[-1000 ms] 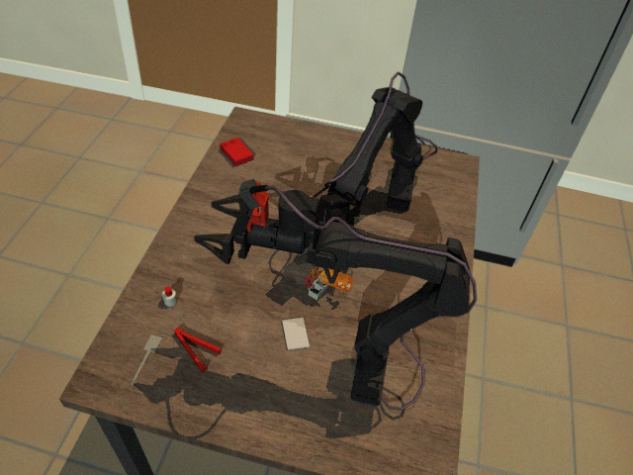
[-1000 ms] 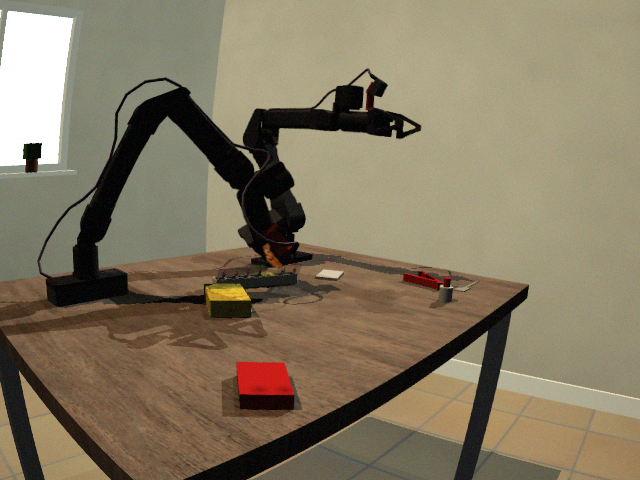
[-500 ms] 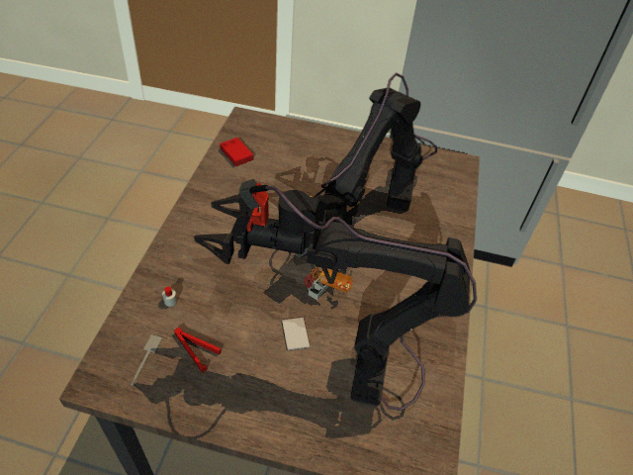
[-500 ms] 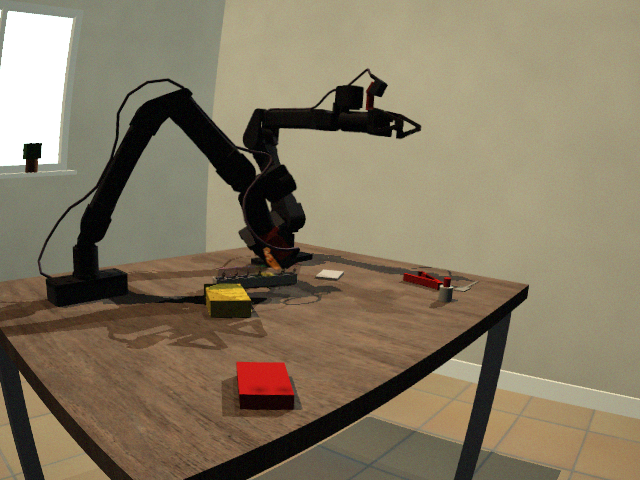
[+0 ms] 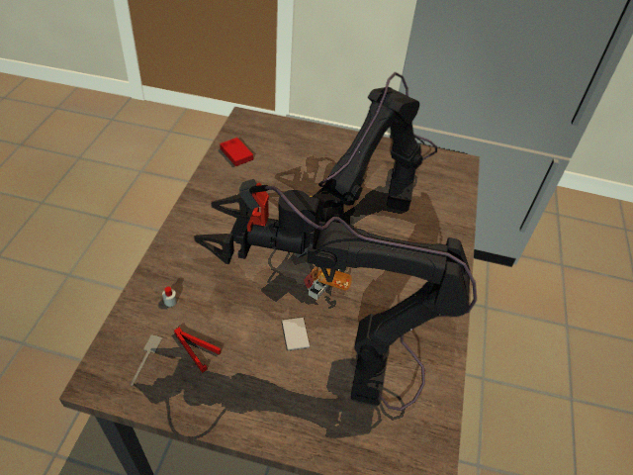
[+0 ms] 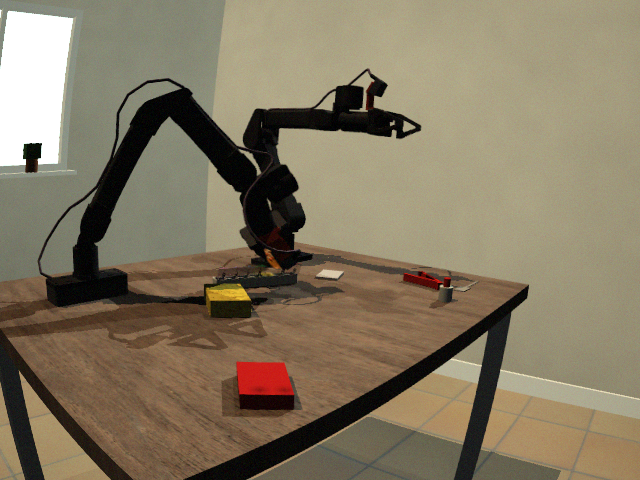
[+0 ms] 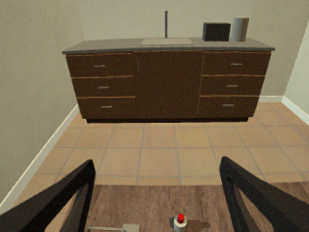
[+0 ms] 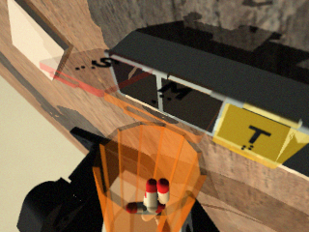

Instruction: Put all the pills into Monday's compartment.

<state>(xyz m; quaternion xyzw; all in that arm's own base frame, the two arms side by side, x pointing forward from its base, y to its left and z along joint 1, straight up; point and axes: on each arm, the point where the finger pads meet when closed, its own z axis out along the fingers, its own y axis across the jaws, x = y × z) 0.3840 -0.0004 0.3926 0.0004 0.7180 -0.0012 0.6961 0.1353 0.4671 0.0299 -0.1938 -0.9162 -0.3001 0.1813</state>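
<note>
My right hand is 2 cm past the orange pill bottle and 1 cm to the right of it. Also, from my right hand: white card: 6 cm ahead, 15 cm to the left, 6 cm below.
</note>
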